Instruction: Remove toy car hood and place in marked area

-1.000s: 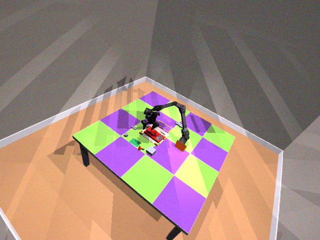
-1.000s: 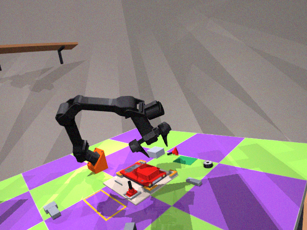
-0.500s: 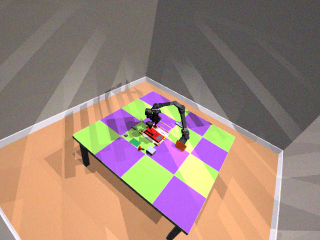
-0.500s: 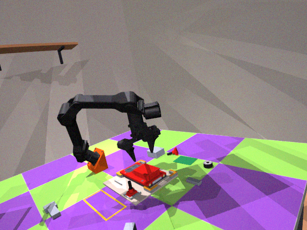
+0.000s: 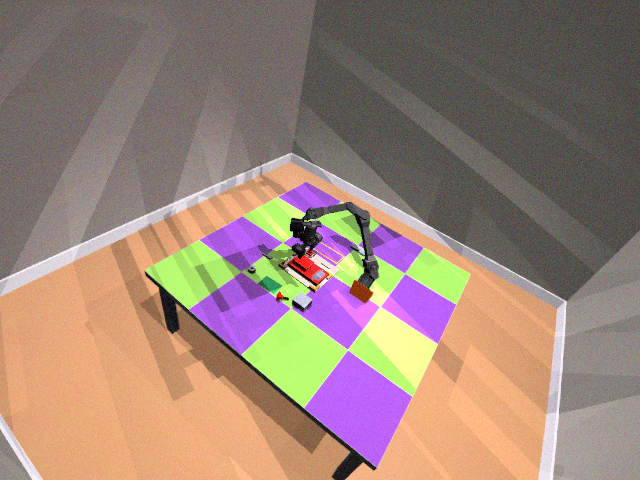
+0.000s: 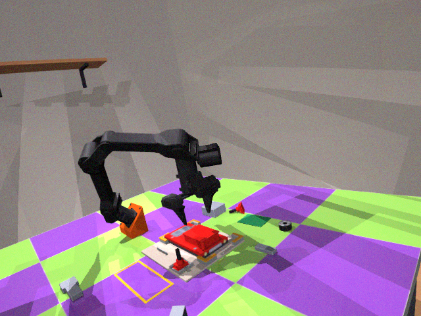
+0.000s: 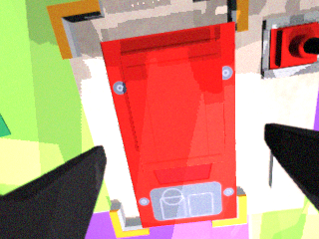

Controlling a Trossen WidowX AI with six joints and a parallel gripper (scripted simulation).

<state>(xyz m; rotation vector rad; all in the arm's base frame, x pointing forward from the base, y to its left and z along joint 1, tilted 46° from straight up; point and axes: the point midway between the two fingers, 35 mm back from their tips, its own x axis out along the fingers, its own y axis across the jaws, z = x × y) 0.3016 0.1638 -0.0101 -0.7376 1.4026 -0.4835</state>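
Right now my gripper tip is 5 cm above the hood. Also, from my gripper tip: green patch 1 cm ahead, 22 cm to the left, 9 cm below; then black ring 13 cm ahead, 23 cm to the left, 9 cm below.
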